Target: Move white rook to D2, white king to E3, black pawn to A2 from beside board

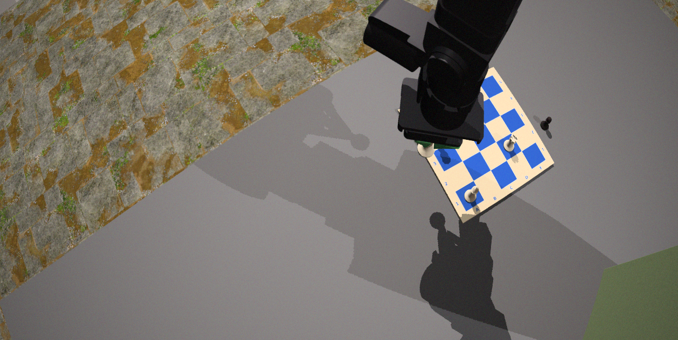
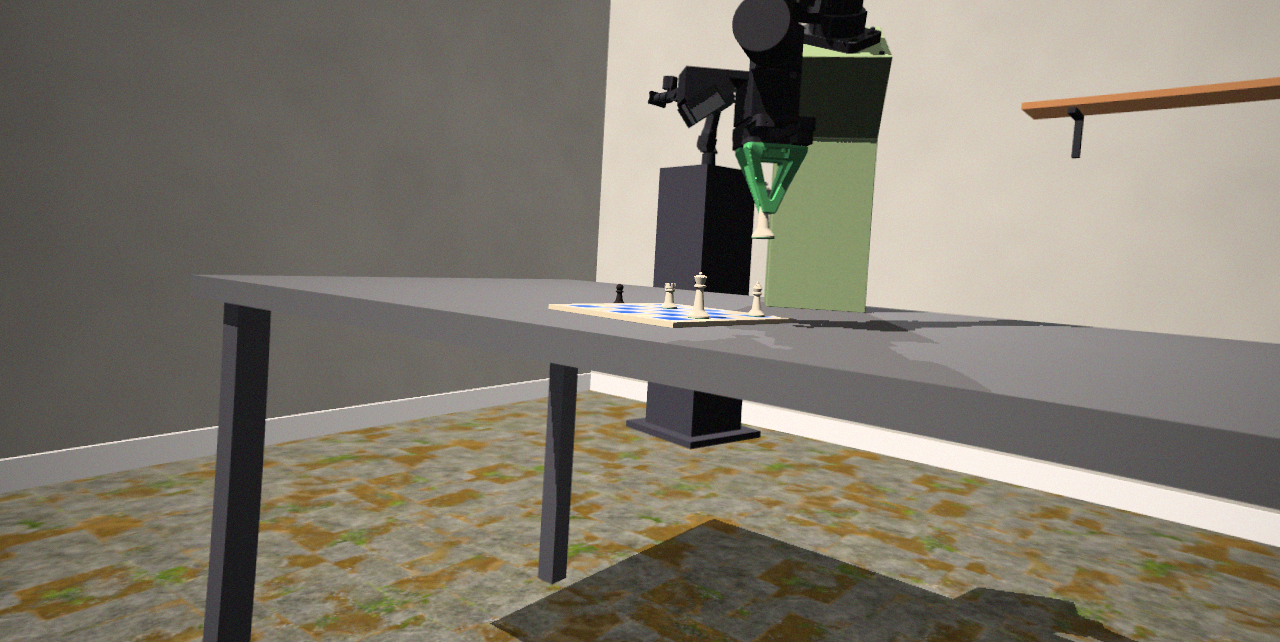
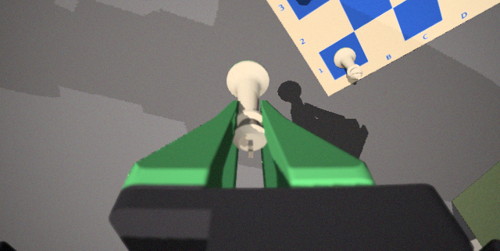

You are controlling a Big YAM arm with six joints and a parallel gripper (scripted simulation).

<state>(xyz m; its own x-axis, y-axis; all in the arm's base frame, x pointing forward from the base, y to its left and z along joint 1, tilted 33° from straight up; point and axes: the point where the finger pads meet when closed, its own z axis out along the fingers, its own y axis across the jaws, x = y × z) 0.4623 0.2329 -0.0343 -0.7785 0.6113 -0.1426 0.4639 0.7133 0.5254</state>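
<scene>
Right now my hand is 280 mm to the left of the black pawn, 120 mm above it and 10 mm past it. Also, from my hand: board (140 mm to the right, 130 mm below, 10 mm ahead); white pawn (110 mm below, 70 mm to the right, 70 mm behind); white king (right at my hand).
</scene>
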